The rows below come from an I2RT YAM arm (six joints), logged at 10 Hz.
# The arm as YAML. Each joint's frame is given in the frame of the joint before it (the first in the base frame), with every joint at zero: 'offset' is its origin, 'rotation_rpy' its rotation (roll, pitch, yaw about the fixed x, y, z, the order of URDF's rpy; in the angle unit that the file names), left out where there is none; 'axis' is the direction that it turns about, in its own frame. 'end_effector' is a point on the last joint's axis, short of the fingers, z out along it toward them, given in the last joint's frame.
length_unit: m
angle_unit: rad
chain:
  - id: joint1
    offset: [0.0, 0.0, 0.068]
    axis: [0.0, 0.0, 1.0]
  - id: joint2
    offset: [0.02, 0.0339, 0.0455]
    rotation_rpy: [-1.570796, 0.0, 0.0]
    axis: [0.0, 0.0, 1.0]
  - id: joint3
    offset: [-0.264, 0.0, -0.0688]
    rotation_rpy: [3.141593, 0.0, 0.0]
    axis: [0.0, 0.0, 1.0]
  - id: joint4
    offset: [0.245, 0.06, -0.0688]
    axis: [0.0, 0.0, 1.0]
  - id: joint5
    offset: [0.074, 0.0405, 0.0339]
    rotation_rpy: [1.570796, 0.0, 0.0]
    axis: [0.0, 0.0, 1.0]
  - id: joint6
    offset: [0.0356, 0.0, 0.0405]
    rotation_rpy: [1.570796, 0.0, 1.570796]
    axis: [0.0, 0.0, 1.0]
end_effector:
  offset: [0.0, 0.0, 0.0]
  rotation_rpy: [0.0, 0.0, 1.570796]
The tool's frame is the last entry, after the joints.
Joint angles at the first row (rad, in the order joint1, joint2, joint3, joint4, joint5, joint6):
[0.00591, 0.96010, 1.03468, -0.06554, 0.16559, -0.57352]
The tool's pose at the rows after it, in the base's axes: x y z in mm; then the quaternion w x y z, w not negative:
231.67 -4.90 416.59 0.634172 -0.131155 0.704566 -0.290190
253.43 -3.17 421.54 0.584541 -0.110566 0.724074 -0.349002
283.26 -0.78 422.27 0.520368 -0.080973 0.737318 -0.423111
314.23 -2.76 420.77 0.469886 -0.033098 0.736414 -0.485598
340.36 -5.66 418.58 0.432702 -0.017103 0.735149 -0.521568
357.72 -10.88 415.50 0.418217 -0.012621 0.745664 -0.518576
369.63 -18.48 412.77 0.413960 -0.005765 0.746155 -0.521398
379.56 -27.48 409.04 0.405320 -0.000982 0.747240 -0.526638
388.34 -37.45 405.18 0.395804 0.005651 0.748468 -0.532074
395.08 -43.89 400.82 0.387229 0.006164 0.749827 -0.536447
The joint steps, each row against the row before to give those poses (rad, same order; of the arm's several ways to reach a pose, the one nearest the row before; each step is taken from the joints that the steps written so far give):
[0.01304, 0.06933, 0.07688, -0.04480, 0.09836, -0.03231]
[0.02736, 0.09958, 0.09139, -0.04409, 0.16785, -0.05021]
[0.02627, 0.12821, 0.09734, -0.01432, 0.21028, -0.06050]
[0.00214, 0.12679, 0.08554, 0.03831, 0.18544, -0.03527]
[-0.00823, 0.10423, 0.08121, 0.01726, 0.08960, -0.04279]
[-0.01795, 0.07002, 0.07355, -0.05454, -0.00172, 0.03316]
[-0.02250, 0.04374, 0.03345, 0.00966, -0.00574, 0.00142]
[-0.02461, 0.03752, 0.02616, 0.00696, -0.00354, -0.00558]
[-0.02574, 0.03497, 0.02486, 0.00422, -0.00106, -0.00292]
[-0.01592, 0.02639, 0.01452, 0.00552, -0.00153, -0.00880]

